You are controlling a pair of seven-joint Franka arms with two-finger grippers.
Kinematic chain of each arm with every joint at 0, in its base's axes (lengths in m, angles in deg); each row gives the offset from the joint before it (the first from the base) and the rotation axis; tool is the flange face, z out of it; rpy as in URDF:
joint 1: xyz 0 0 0.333 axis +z
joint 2: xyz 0 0 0 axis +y
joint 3: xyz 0 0 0.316 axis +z
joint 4: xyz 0.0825 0 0 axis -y
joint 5: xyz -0.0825 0 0.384 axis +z
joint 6: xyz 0 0 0 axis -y
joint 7: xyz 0.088 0 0 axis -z
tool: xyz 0 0 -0.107 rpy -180 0 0
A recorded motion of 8 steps. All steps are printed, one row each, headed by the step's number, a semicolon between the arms.
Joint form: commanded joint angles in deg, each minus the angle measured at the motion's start. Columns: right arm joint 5, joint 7, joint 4, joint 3, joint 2, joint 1, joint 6; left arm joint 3, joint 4, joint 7, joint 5, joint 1, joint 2, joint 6.
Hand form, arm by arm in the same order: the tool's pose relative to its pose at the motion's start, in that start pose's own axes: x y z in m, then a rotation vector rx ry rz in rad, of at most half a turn. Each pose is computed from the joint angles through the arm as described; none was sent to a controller.
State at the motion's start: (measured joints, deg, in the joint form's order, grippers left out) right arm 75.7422 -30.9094 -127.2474 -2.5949 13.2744 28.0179 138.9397; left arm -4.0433 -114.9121 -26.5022 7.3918 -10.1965 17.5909 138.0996
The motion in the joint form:
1: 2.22 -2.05 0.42 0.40 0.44 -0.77 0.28; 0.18 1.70 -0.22 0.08 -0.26 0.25 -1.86
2: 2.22 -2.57 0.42 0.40 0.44 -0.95 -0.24; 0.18 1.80 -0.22 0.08 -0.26 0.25 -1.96
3: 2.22 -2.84 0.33 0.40 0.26 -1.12 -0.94; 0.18 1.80 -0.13 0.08 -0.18 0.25 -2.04
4: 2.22 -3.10 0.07 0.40 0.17 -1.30 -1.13; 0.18 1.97 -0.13 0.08 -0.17 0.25 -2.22
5: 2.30 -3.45 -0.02 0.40 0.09 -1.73 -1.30; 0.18 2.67 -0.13 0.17 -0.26 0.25 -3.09
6: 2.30 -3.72 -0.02 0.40 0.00 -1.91 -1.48; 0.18 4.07 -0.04 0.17 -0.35 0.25 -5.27
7: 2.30 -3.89 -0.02 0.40 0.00 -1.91 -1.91; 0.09 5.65 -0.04 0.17 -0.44 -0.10 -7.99
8: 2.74 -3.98 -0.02 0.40 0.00 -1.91 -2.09; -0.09 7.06 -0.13 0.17 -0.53 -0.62 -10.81
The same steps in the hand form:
1: 0.0041 0.0025 -0.0010 0.0199 0.0217 -0.0013; 0.0058 0.0019 -0.0066 0.0068 -0.0049 -0.0035
2: 0.0042 0.0030 -0.0013 0.0248 0.0165 -0.0083; 0.0062 0.0020 -0.0071 0.0069 -0.0048 -0.0037
3: 0.0036 0.0025 -0.0021 0.0324 0.0094 -0.0122; 0.0064 0.0011 -0.0069 0.0077 -0.0061 -0.0035
4: 0.0029 0.0046 -0.0028 0.0328 0.0073 -0.0127; 0.0071 0.0011 -0.0079 0.0081 -0.0061 -0.0039
5: 0.0042 0.0069 -0.0054 0.0352 0.0108 -0.0125; 0.0092 0.0023 -0.0116 0.0113 -0.0078 -0.0024
6: 0.0049 0.0070 -0.0068 0.0377 0.0115 -0.0162; 0.0128 0.0034 -0.0185 0.0193 -0.0192 -0.0016
7: 0.0042 0.0066 -0.0061 0.0419 0.0054 -0.0193; 0.0164 0.0050 -0.0300 0.0278 -0.0303 -0.0018
8: 0.0040 0.0063 -0.0059 0.0480 0.0056 -0.0152; 0.0183 0.0068 -0.0422 0.0366 -0.0431 -0.0021

